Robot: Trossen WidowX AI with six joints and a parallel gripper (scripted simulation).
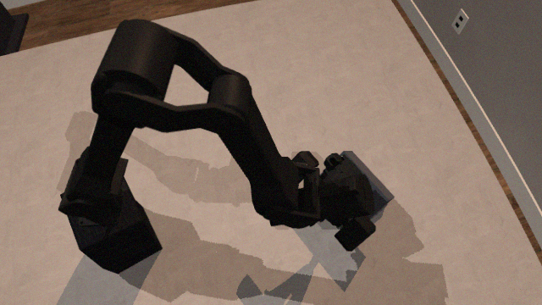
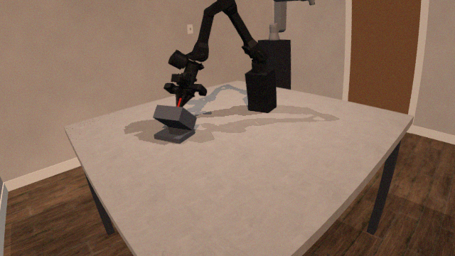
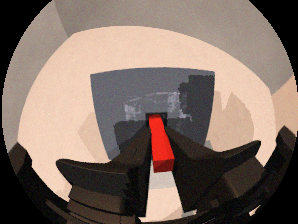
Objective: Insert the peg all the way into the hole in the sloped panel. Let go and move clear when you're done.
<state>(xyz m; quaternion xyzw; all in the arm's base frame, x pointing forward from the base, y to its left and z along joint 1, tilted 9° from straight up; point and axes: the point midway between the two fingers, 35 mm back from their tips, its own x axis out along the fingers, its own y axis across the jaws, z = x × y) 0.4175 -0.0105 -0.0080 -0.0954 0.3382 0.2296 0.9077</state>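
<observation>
Right now the red peg is 2 cm below my hand, 2 cm ahead of it and 1 cm to the left of it. Also, from my hand: dark base plate (12 cm below, 6 cm ahead, 3 cm to the left).
</observation>
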